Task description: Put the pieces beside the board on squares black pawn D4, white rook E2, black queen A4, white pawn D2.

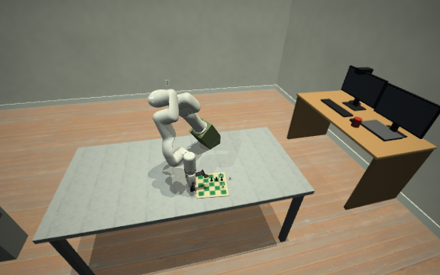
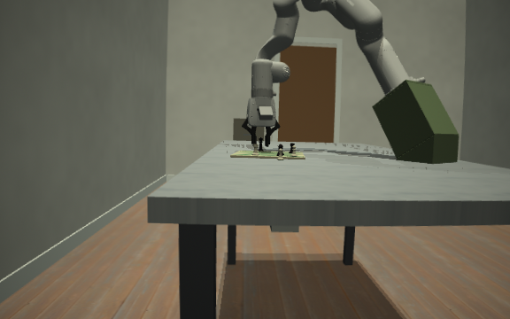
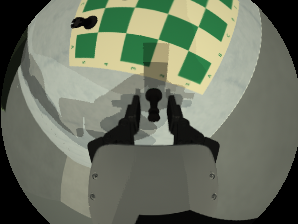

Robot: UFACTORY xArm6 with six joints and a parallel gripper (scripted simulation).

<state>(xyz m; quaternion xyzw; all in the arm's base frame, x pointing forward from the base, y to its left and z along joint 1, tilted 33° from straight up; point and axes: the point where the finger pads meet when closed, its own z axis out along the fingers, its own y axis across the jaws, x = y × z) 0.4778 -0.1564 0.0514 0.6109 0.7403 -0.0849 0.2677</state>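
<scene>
My hand is 10 mm above the black queen. Also, from my hand: chessboard 140 mm to the left, 40 mm below, 10 mm behind; then white rook 210 mm to the left, 40 mm ahead, 20 mm below.
</scene>
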